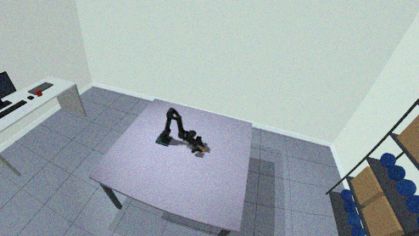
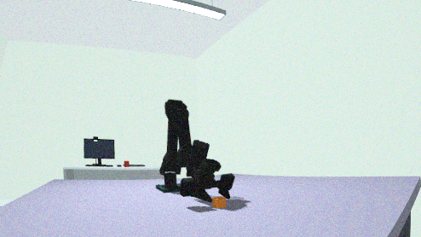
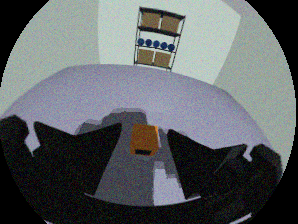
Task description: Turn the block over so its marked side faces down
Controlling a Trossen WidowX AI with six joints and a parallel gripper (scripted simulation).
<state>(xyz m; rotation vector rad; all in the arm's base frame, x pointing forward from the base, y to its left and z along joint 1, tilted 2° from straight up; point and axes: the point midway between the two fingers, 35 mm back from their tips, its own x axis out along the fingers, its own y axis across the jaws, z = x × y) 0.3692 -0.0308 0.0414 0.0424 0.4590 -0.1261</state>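
The orange block lies 20 mm behind my gripper tip and 10 mm below it.
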